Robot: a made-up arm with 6 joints. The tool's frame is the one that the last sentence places.
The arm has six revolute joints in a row. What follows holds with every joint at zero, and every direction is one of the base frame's.
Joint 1 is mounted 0.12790 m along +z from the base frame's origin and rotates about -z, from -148.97 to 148.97 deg.
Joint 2 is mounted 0.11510 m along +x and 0.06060 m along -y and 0.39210 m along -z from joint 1 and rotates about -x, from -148.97 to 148.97 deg.
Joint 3 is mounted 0.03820 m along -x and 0.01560 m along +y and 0.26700 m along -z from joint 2 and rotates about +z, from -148.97 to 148.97 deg.
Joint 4 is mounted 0.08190 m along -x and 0.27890 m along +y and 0.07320 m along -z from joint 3 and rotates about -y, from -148.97 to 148.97 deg.
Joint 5 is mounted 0.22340 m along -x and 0.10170 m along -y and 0.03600 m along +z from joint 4 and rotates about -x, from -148.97 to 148.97 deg.
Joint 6 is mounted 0.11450 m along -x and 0.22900 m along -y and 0.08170 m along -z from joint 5 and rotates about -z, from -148.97 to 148.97 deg.
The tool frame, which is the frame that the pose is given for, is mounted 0.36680 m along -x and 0.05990 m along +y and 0.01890 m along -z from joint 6; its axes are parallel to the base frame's.
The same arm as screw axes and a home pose.
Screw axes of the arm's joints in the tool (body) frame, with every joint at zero. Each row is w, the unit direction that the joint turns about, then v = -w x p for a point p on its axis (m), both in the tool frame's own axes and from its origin. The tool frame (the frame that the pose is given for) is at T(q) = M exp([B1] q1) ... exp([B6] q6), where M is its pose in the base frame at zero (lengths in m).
B1: w 0 0 -1 v -0.0369 0.7097 0.0000
B2: w -1 0 0 v 0.0000 -0.4048 -0.0237
B3: w 0 0 1 v -0.0081 -0.7866 0.0000
B4: w 0 -1 0 v 0.0646 0.0000 -0.7047
B5: w -1 0 0 v 0.0000 -0.1006 0.1691
B6: w 0 0 -1 v 0.0599 0.3668 0.0000
M =
1 0 0 -0.7097
0 1 0 -0.0369
0 0 1 -0.6690
0 0 0 1
Joint limits (rad, base to tool): -2.6000..2.6000 -2.6000..2.6000 -2.6000..2.6000 -2.6000..2.6000 -2.6000..2.6000 -2.6000..2.6000

